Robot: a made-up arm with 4 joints.
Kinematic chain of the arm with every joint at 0, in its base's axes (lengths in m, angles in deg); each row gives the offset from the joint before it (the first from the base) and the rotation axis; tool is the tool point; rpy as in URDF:
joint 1: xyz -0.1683 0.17 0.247 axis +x
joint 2: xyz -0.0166 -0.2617 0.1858 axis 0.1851 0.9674 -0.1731
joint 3: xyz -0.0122 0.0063 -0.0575 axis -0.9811 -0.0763 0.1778
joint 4: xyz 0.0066 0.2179 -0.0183 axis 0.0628 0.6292 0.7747
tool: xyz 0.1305 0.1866 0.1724 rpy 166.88 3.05 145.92
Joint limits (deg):
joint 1: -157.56..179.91
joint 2: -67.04..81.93
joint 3: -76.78..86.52
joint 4: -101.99..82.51
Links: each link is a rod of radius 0.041 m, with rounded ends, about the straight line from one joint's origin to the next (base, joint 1, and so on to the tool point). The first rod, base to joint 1, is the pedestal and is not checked.
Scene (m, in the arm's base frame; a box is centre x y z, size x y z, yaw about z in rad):
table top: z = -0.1
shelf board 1: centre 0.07 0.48 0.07 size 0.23 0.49 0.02 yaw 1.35
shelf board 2: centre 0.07 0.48 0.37 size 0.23 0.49 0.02 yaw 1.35
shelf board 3: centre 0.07 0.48 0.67 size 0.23 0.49 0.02 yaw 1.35
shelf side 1: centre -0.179 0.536 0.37 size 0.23 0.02 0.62 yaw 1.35
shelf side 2: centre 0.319 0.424 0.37 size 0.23 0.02 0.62 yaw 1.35
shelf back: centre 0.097 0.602 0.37 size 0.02 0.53 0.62 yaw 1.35
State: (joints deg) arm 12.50 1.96 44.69 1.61
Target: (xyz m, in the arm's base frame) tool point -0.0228 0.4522 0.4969
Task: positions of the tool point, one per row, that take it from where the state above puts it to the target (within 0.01 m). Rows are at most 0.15 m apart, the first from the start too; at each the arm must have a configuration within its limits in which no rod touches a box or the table.
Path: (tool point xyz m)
1: -0.1015 0.3267 0.3554
2: -0.0845 0.2793 0.4639
3: -0.0747 0.1983 0.5530
4: -0.0523 0.2395 0.5639
5: -0.0253 0.2835 0.5650
6: 0.0049 0.3269 0.5559
7: -0.0056 0.3910 0.5318
8: -0.0228 0.4522 0.4969

